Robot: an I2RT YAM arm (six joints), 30 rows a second.
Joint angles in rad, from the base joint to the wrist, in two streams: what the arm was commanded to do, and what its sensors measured. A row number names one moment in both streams.
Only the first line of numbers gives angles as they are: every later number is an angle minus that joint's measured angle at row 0.
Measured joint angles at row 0:
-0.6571, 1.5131, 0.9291, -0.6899, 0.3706, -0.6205
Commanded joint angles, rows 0 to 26:
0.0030, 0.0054, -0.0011, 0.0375, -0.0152, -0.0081
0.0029, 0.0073, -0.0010, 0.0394, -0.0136, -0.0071
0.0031, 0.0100, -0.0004, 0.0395, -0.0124, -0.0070
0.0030, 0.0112, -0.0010, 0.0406, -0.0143, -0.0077
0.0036, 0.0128, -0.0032, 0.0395, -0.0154, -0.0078
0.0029, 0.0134, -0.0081, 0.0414, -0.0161, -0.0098
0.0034, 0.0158, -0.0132, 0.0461, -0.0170, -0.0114
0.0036, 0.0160, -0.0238, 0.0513, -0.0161, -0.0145
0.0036, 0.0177, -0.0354, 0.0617, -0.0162, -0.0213
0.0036, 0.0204, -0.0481, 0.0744, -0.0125, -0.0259
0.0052, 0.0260, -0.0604, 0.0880, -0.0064, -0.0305
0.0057, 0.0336, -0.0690, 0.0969, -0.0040, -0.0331
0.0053, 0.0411, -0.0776, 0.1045, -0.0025, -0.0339
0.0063, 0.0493, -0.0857, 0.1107, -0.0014, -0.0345
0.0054, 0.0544, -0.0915, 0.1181, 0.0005, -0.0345
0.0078, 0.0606, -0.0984, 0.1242, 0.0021, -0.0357
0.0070, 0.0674, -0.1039, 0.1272, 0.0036, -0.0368
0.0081, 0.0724, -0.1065, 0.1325, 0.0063, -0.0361
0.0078, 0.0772, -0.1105, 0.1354, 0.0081, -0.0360
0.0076, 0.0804, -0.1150, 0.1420, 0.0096, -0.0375
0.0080, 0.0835, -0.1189, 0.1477, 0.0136, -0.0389
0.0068, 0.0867, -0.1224, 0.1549, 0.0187, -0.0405
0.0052, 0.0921, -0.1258, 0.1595, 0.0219, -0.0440
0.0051, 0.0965, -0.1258, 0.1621, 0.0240, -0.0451
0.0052, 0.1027, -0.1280, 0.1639, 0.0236, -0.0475
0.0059, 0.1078, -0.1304, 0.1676, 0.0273, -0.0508
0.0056, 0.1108, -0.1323, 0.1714, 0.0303, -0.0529
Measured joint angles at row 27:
0.0061, 0.0782, -0.1030, 0.1797, 0.0275, -0.0381
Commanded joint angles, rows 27 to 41:
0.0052, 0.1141, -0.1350, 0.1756, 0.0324, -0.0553
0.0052, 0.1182, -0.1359, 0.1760, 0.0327, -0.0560
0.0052, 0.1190, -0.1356, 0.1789, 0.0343, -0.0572
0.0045, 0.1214, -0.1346, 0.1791, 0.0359, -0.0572
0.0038, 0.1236, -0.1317, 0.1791, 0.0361, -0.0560
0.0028, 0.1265, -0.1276, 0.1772, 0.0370, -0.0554
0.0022, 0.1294, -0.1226, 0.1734, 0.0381, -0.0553
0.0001, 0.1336, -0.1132, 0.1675, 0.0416, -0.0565
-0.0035, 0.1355, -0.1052, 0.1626, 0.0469, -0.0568
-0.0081, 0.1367, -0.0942, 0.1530, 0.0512, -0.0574
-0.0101, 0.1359, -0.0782, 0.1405, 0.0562, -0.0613
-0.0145, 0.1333, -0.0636, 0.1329, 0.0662, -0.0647
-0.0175, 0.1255, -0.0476, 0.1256, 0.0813, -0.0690
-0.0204, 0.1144, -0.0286, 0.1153, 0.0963, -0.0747
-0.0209, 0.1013, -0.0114, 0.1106, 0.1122, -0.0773
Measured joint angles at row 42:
-0.0095, 0.1103, -0.0485, 0.1770, 0.0767, -0.0610
